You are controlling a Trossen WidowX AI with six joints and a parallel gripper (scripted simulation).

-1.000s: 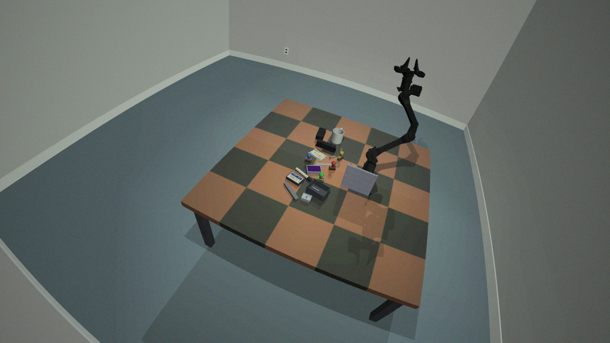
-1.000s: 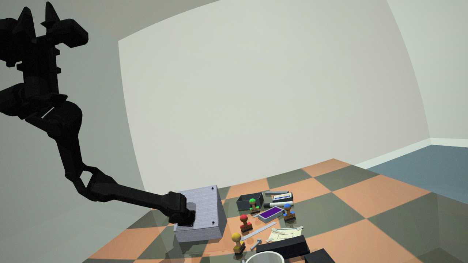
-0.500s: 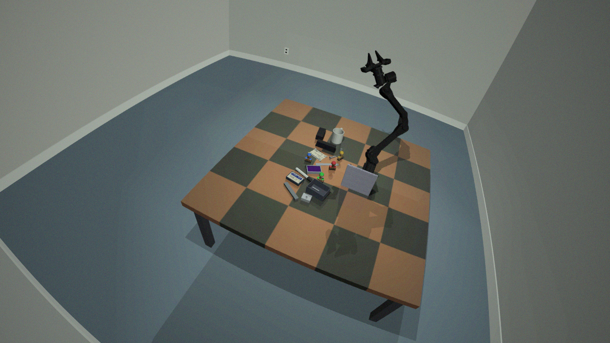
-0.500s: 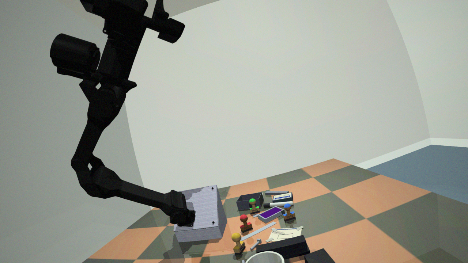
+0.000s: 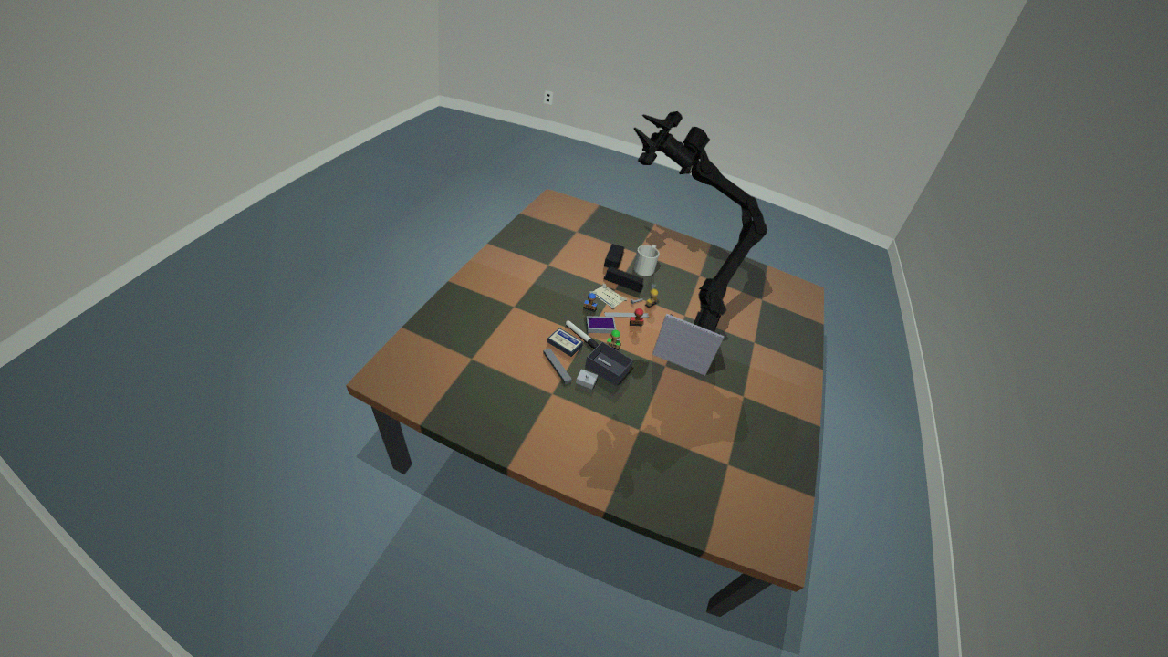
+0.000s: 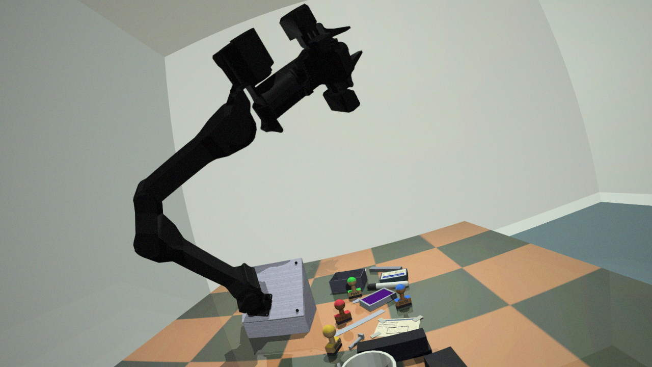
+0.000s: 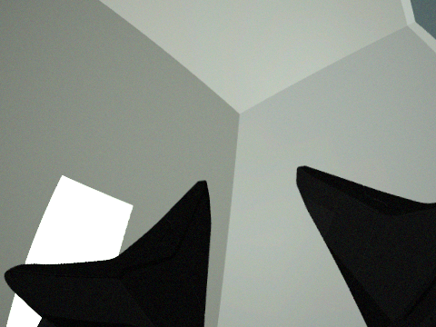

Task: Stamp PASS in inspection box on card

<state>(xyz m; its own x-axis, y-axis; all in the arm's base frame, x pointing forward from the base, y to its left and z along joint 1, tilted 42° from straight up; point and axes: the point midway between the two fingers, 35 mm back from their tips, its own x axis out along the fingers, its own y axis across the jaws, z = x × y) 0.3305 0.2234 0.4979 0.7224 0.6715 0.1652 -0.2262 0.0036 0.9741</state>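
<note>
My gripper tip is now 18 cm past the green-knobbed stamp, 31 cm to the right of it and 56 cm above it. Round my gripper tip: yellow stamp (20 cm behind, 5 cm to the left, 56 cm below); pale card (6 cm behind, 11 cm to the left, 59 cm below); mug (10 cm behind, 13 cm to the right, 55 cm below).
</note>
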